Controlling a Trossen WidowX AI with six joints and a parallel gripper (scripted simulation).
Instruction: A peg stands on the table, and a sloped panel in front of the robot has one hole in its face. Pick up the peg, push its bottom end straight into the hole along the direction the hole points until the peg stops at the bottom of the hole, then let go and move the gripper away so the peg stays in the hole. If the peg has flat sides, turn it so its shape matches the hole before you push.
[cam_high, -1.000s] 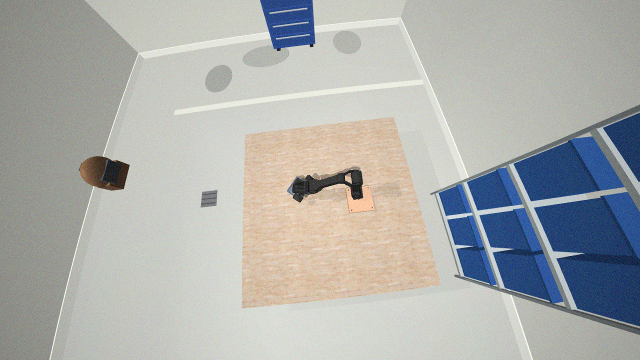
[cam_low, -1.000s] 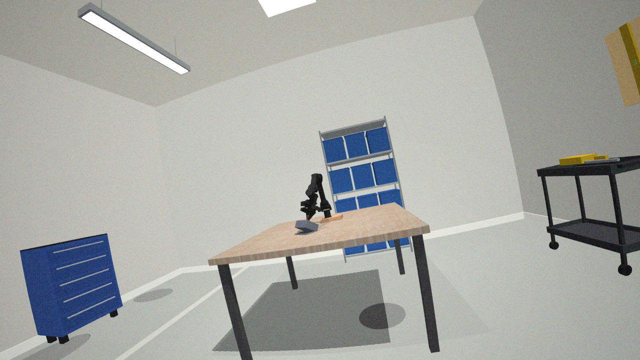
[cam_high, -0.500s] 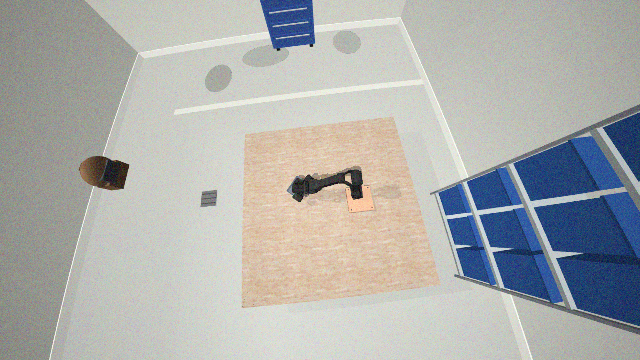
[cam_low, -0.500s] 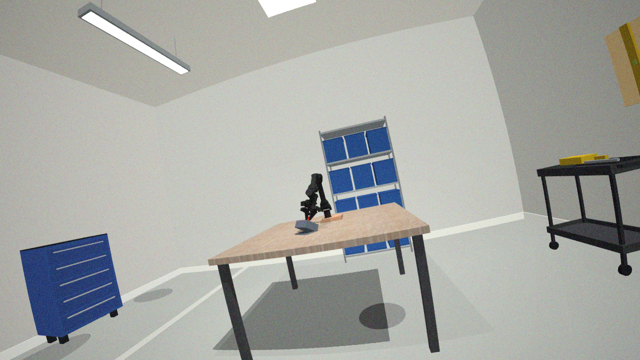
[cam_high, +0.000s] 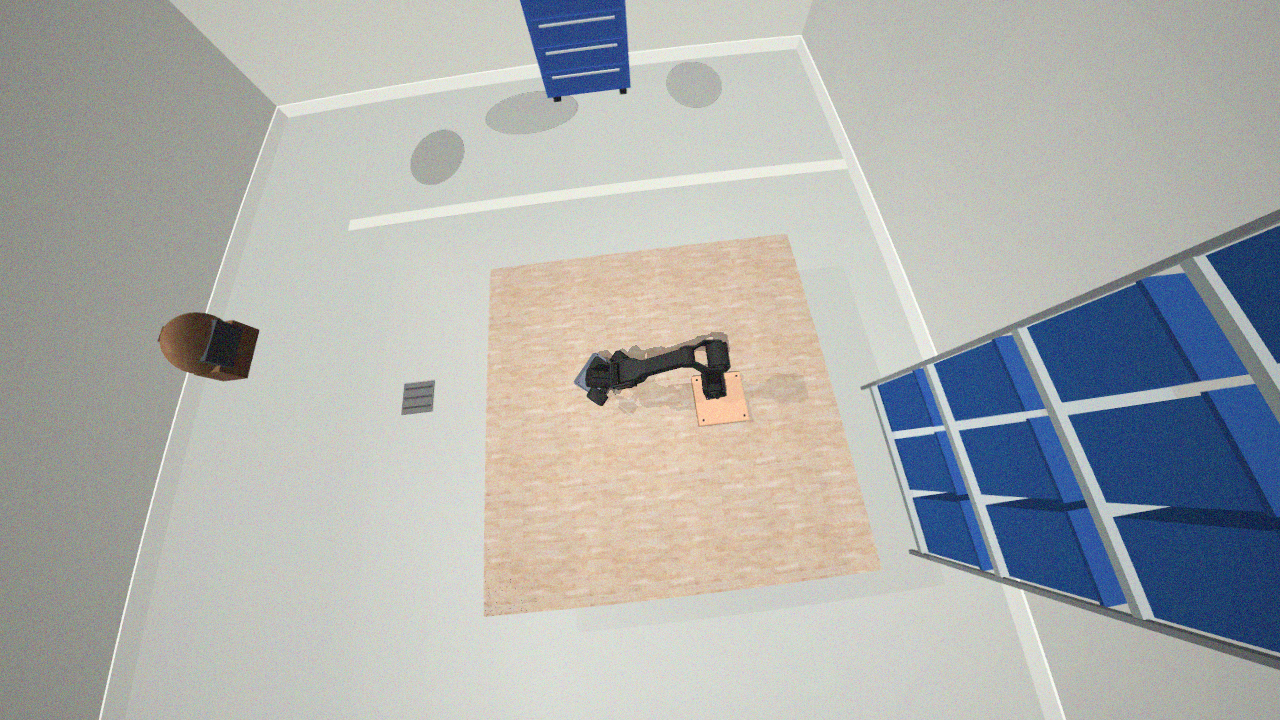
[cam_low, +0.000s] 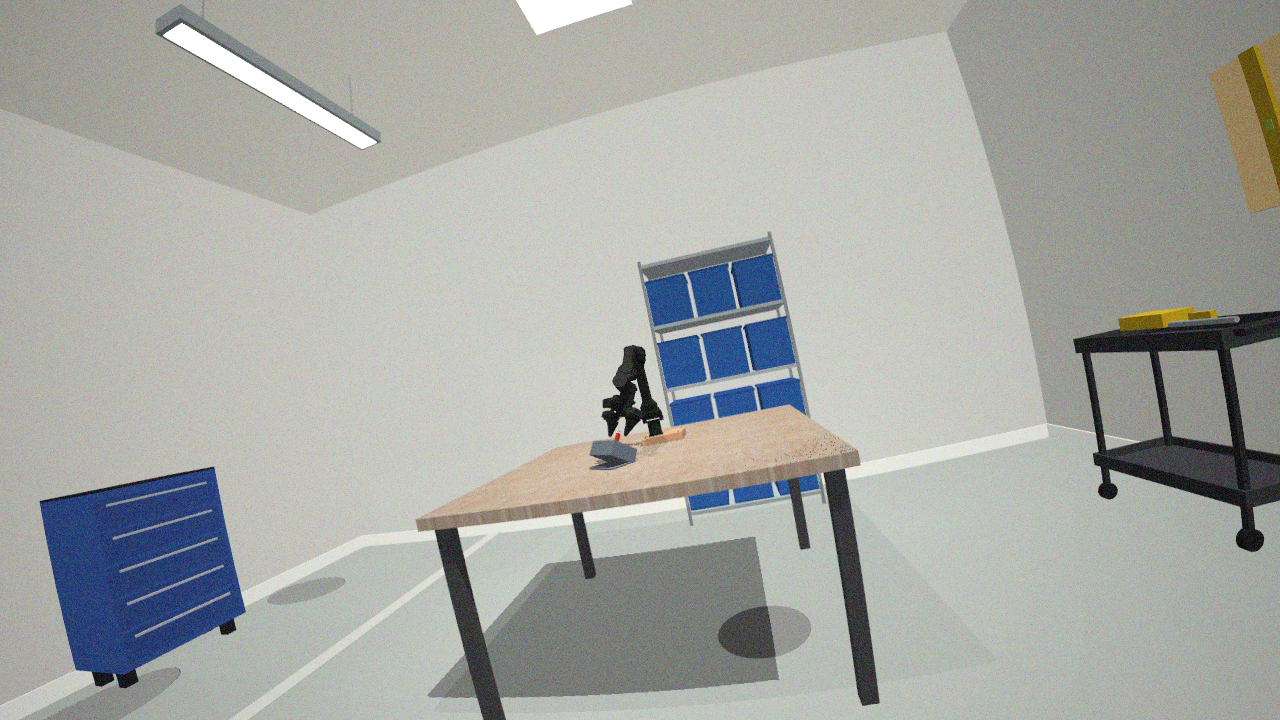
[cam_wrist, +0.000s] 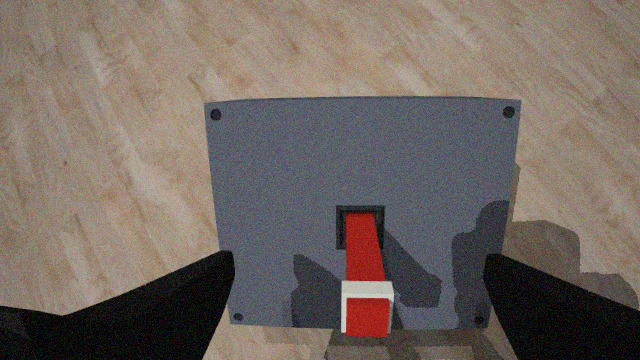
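My gripper tip is now right at the red square peg. The rest, counted from my gripper tip: sloped panel 2 cm ahead, 2 cm to the right, 5 cm below.
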